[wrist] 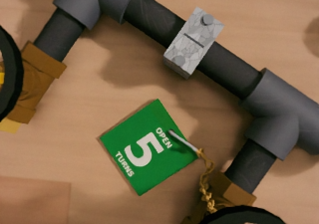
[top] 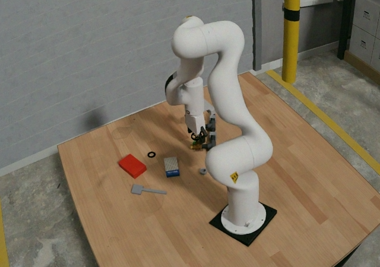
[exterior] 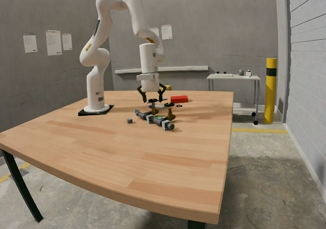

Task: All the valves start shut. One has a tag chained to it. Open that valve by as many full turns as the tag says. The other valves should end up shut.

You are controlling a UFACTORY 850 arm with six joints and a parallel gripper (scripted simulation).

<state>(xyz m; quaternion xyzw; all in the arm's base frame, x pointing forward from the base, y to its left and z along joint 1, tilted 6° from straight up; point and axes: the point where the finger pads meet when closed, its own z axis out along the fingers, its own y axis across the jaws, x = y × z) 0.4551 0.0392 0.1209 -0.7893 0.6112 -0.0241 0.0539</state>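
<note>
The green tag is 90 mm below my hand, 50 mm ahead of it and 30 mm to the right of it. The rest, counted from my hand: red block 330 mm to the left, 80 mm below; then grey paddle-shaped tool 300 mm to the left, 160 mm behind, 90 mm below; then blue-and-grey box 150 mm to the left, 80 mm below, 70 mm behind.
</note>
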